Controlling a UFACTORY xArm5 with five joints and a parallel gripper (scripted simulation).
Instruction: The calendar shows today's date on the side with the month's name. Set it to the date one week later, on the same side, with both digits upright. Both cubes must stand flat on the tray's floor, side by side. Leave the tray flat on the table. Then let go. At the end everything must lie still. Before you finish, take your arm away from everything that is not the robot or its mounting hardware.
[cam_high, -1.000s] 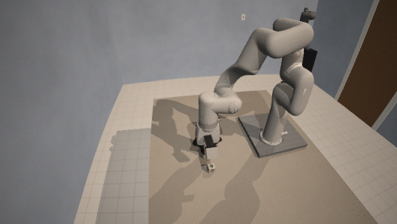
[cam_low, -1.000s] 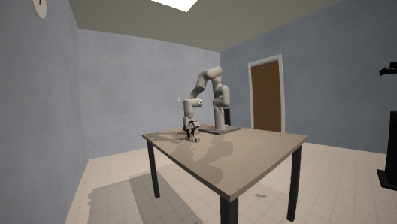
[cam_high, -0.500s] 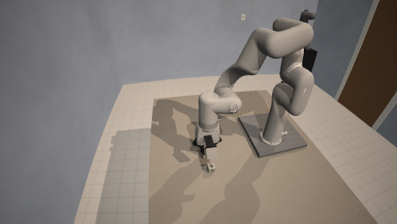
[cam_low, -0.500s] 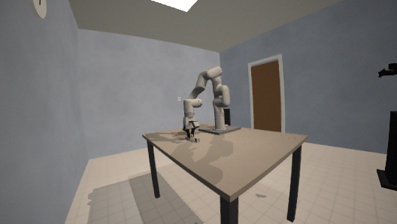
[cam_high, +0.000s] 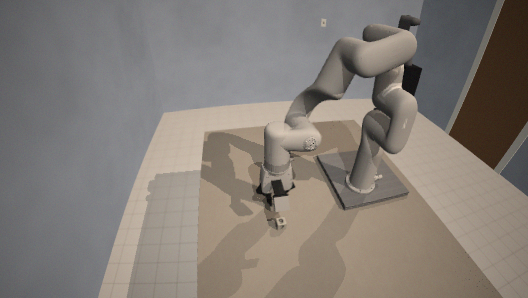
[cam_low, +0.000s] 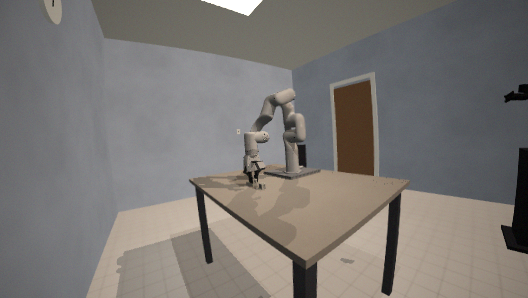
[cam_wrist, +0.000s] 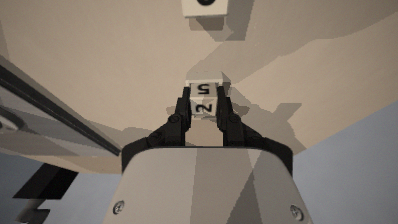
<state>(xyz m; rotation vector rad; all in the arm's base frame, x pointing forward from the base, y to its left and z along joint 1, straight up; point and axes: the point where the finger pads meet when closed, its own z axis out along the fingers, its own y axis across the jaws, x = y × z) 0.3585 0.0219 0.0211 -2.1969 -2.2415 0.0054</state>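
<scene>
Now: hand 20 mm to the left of the calendar tray and 30 mm above it.
</scene>
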